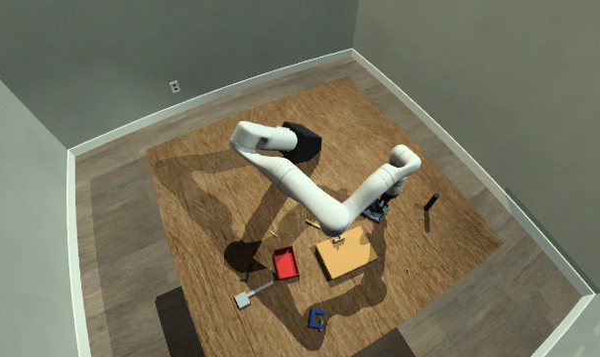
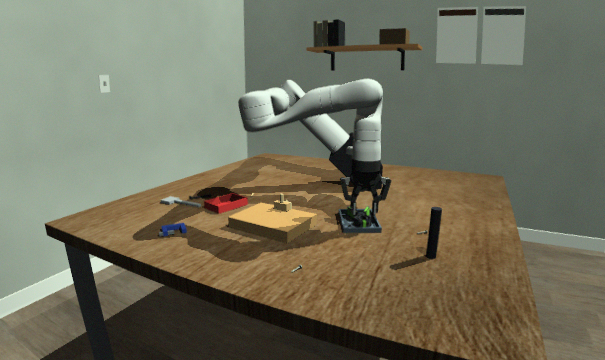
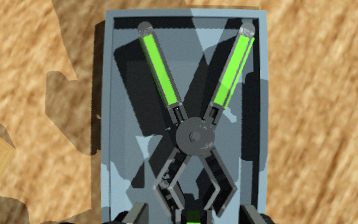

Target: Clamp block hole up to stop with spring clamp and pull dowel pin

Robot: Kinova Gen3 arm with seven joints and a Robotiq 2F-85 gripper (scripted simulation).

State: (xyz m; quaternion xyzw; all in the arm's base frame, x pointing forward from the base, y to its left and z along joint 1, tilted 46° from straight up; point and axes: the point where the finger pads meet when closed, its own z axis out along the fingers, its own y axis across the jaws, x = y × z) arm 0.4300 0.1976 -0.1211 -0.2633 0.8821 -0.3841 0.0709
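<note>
My gripper is now 5 cm above the blue-grey tray, 4 cm past it and 3 cm to the left of it. Also, from my hand: small wooden block 24 cm to the right, 4 cm ahead, 2 cm below; dowel pin 24 cm to the right, 4 cm ahead; black cylinder 20 cm to the left, 10 cm ahead.
</note>
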